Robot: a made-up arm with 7 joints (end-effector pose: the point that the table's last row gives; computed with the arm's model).
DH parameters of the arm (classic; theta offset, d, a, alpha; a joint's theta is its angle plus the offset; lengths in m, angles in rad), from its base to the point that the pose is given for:
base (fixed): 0 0 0 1.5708
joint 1: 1.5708 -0.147 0 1.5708
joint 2: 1.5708 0 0 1.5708
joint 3: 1.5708 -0.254 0 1.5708
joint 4: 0 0 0 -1.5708
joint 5: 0 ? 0 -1.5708
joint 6: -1.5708 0 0 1.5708
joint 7: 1.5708 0 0 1.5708
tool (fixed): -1.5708 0 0 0
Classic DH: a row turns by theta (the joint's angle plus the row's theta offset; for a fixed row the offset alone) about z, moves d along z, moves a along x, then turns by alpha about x.
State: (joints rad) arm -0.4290 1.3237 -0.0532 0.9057 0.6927 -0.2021 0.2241
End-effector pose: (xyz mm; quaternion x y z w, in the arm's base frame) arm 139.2 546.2 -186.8 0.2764 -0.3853 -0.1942 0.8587
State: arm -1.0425 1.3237 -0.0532 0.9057 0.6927 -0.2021 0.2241
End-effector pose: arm 6.3 546.2 -232.9 0.2048 -0.1080 -0.2686 0.9350
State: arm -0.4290 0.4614 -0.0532 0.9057 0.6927 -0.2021 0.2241
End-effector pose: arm 29.4 321.8 -426.9 -0.0083 -0.3758 0.1193 0.9189
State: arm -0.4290 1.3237 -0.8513 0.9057 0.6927 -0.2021 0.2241
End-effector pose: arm 18.4 511.2 -283.9 0.1142 -0.0631 -0.3420 0.9306
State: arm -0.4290 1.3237 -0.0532 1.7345 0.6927 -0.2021 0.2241
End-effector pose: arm 205.9 348.9 -165.6 -0.0171 -0.5679 -0.3774 0.7312
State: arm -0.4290 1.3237 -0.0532 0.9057 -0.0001 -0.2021 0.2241
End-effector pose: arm 139.2 546.2 -186.8 0.3407 -0.1961 -0.4670 0.7921
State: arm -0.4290 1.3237 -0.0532 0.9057 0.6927 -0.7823 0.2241
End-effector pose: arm 139.2 546.2 -186.8 0.2352 -0.5912 -0.3177 0.7031
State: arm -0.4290 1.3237 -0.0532 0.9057 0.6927 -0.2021 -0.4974
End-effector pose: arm 139.2 546.2 -186.8 0.5617 -0.4291 -0.0457 0.7059
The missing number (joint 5, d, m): -0.26
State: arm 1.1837 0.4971 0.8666 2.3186 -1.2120 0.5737 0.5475
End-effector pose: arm 45.3 311.5 114.8 0.6510 -0.6005 0.4014 0.2335
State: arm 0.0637 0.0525 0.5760 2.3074 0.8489 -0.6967 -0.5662
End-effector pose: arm 165.9 255.9 -63.3 0.0483 0.8498 -0.5234 0.0390
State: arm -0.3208 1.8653 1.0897 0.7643 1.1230 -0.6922 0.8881
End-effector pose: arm 167.6 523.4 240.3 0.3098 -0.8349 -0.3860 0.2406
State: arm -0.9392 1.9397 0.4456 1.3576 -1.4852 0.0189 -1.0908
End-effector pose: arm 307.8 395.7 -59.0 -0.4074 0.3628 0.7588 0.3557
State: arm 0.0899 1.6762 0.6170 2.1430 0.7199 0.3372 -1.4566
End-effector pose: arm 165.2 246.3 153.1 0.5078 -0.8312 0.2185 0.0593
